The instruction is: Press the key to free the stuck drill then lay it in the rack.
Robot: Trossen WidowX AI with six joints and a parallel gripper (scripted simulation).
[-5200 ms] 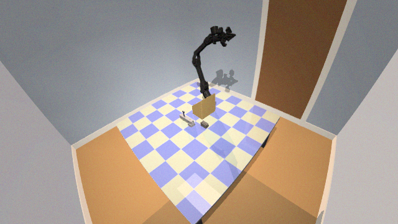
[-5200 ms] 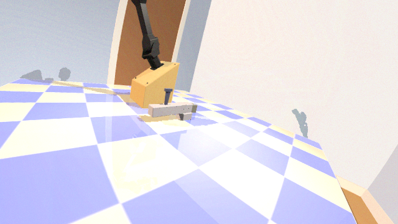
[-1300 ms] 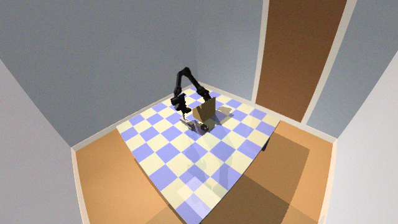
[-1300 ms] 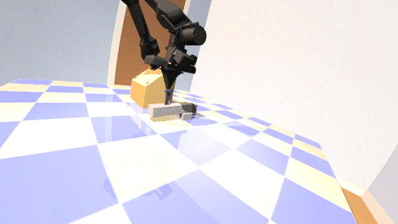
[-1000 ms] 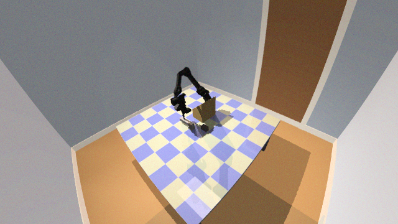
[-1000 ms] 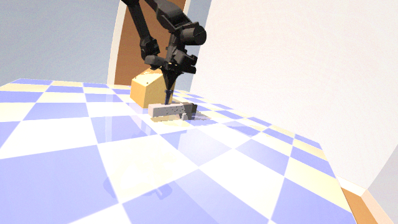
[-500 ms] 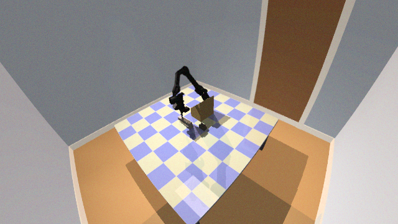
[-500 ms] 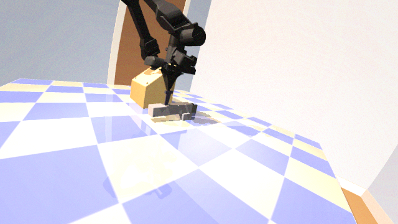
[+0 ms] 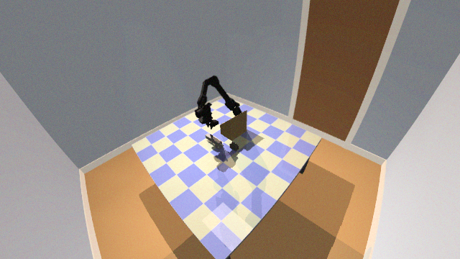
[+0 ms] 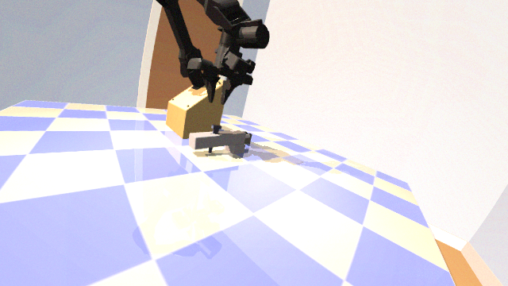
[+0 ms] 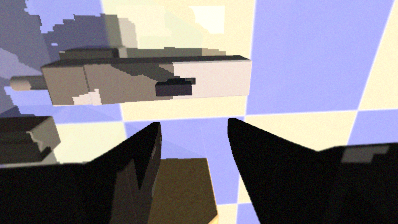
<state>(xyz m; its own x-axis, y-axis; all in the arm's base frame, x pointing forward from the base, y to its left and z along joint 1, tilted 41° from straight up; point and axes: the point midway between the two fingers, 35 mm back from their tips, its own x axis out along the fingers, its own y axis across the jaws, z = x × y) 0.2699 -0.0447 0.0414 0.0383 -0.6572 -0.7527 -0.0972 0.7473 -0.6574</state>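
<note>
Right now the drill is 100 mm below my gripper tip and 90 mm to the left of it. From my gripper tip the other things lie so: dark block (200 mm to the left, 130 mm below, 90 mm behind); then grey block housing (110 mm below, 40 mm to the left); then blue-grey key (90 mm below, 10 mm to the left).
</note>
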